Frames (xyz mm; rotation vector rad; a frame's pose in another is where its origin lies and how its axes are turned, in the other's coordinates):
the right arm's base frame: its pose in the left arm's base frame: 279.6 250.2 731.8 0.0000 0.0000 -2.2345
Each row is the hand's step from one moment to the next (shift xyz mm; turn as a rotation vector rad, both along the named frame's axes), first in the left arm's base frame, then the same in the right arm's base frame.
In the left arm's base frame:
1: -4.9 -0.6 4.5 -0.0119 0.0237 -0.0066
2: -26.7 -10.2 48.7 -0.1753 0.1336 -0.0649
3: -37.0 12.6 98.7 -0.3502 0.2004 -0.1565
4: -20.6 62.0 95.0 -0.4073 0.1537 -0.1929
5: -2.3 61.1 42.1 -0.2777 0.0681 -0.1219
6: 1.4 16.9 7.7 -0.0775 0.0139 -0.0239
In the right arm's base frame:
1: 3.5 -3.5 4.5 -0.0113 -0.0240 -0.0066
2: 24.5 -14.7 48.7 0.0028 -0.2204 -0.0649
3: 12.9 -36.9 98.7 0.0579 -0.3993 -0.1565
4: -36.1 -54.4 95.0 0.1298 -0.4155 -0.1929
5: -46.7 -39.5 42.1 0.1174 -0.2607 -0.1219
6: -14.2 -9.3 7.7 0.0368 -0.0696 -0.0239

